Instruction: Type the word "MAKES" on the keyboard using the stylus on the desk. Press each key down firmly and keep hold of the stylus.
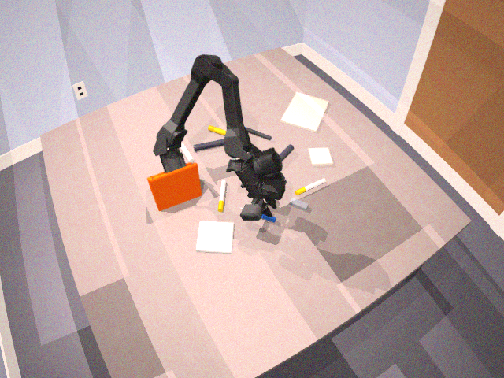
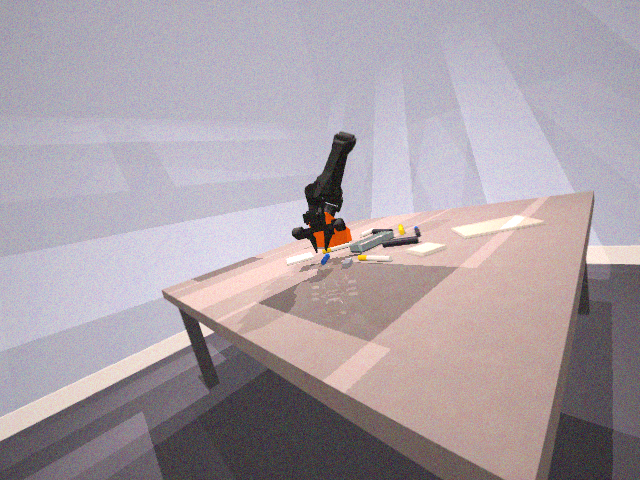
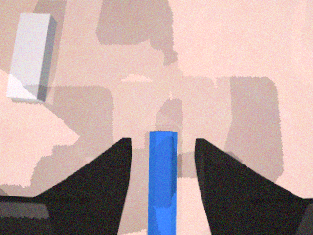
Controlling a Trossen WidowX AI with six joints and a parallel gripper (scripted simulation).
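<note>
Right now my gripper tip is 4 cm past the stylus, 6 cm to the right of it and 4 cm above it. From my gripper tip the other things lie so: grey block: 11 cm ahead, 1 cm to the left, 4 cm below; white pad: 19 cm behind, 3 cm to the left, 4 cm below.
</note>
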